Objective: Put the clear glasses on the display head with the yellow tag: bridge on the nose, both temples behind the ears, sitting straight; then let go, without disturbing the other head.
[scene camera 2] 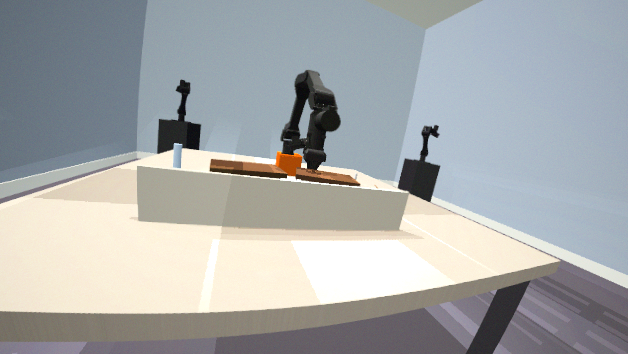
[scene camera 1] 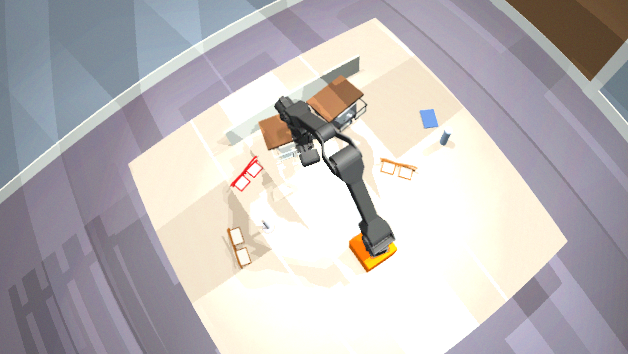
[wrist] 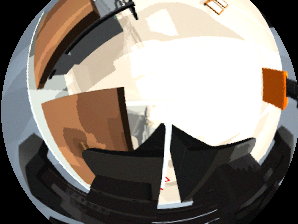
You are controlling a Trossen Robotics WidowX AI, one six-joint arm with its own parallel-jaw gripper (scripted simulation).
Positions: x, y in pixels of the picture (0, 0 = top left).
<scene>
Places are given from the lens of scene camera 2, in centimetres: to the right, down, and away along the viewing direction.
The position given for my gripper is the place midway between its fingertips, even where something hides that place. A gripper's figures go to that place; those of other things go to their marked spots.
my gripper (scene camera 2: 309, 179): -2, 1, 66
low white wall (scene camera 2: 172, 196): -27, 4, 36
</scene>
